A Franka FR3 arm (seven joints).
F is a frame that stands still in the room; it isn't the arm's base.
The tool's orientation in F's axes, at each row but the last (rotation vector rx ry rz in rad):
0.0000 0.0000 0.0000
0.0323 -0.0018 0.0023
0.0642 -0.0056 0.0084
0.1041 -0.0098 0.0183
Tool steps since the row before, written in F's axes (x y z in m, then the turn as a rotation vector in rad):
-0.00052 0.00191 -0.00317 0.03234 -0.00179 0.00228
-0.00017 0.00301 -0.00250 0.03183 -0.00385 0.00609
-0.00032 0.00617 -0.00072 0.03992 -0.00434 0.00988
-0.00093 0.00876 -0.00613 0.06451 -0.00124 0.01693
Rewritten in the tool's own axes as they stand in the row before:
-0.00052 0.00191 -0.00317 0.03234 -0.00179 0.00228
-0.00017 0.00293 -0.00260 0.03183 -0.00373 0.00616
-0.00027 0.00611 -0.00111 0.03994 -0.00404 0.00993
-0.00084 0.00809 -0.00700 0.06466 -0.00069 0.01640

